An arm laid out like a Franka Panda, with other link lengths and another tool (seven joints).
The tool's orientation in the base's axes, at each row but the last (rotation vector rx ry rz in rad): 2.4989, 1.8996, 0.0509; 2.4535, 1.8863, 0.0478; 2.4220, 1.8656, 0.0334; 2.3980, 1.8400, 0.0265; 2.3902, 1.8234, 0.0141; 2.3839, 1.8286, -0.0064; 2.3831, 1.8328, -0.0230
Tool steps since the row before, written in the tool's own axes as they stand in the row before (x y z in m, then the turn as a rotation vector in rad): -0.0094, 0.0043, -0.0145, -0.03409, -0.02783, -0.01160; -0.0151, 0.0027, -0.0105, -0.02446, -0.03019, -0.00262; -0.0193, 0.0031, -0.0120, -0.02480, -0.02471, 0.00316; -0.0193, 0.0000, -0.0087, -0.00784, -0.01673, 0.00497; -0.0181, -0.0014, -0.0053, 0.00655, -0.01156, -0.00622; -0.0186, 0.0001, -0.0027, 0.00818, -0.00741, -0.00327; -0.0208, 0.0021, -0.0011, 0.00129, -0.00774, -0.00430
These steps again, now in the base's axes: 0.0012, -0.0105, 0.0144, -0.03623, -0.02560, 0.01016; -0.0018, -0.0151, 0.0107, -0.03556, -0.01585, 0.00103; -0.0028, -0.0188, 0.0129, -0.02997, -0.01787, -0.00428; -0.0058, -0.0179, 0.0098, -0.01771, -0.00371, -0.00623; -0.0067, -0.0165, 0.0064, -0.00989, 0.00991, 0.00437; -0.0050, -0.0176, 0.0043, -0.00524, 0.01010, 0.00175; -0.0035, -0.0204, 0.0033, -0.00742, 0.00368, 0.00338
